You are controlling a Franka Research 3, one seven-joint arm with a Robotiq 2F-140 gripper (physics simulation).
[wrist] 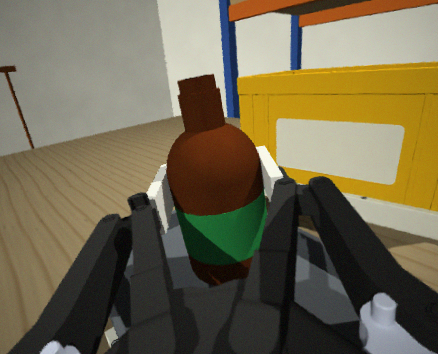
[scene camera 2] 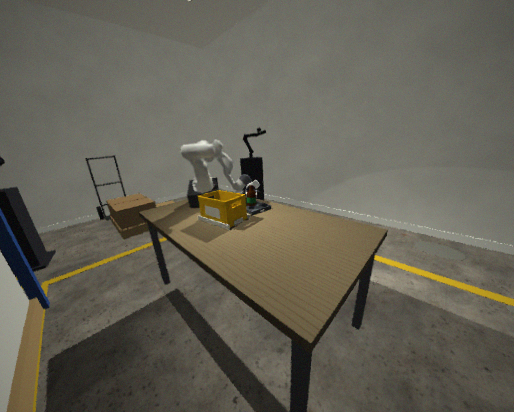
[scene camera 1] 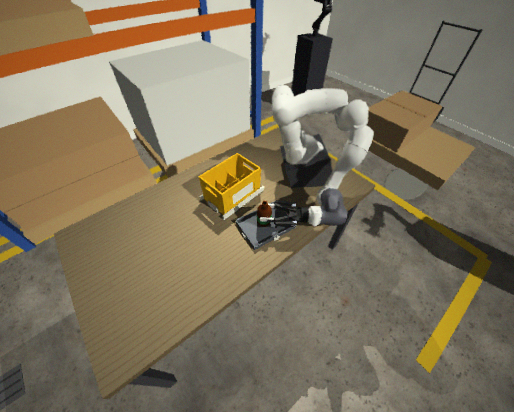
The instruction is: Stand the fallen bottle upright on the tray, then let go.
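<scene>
The brown bottle (scene camera 1: 264,212) (scene camera 2: 251,194) (wrist: 215,170) with a green label stands about upright over the tray, neck up; in the wrist view it leans slightly left. My gripper (scene camera 1: 267,212) (wrist: 215,169) reaches in low and roughly level from the arm side, and is shut on the bottle with one white fingertip pad on each side of its body. The dark grey tray (scene camera 1: 256,237) (scene camera 2: 262,208) (wrist: 325,287) lies on the table under the bottle. The base is at or very near the tray floor; whether they touch cannot be told. My fingers partly hide the base in the wrist view.
A yellow crate (scene camera 1: 212,194) (scene camera 2: 225,203) (wrist: 259,112) stands on a white base close beside the tray, on the rack side. The wooden table (scene camera 1: 175,270) (scene camera 2: 300,250) extends away from the arm's base. The table's long edge runs close to the tray's other side.
</scene>
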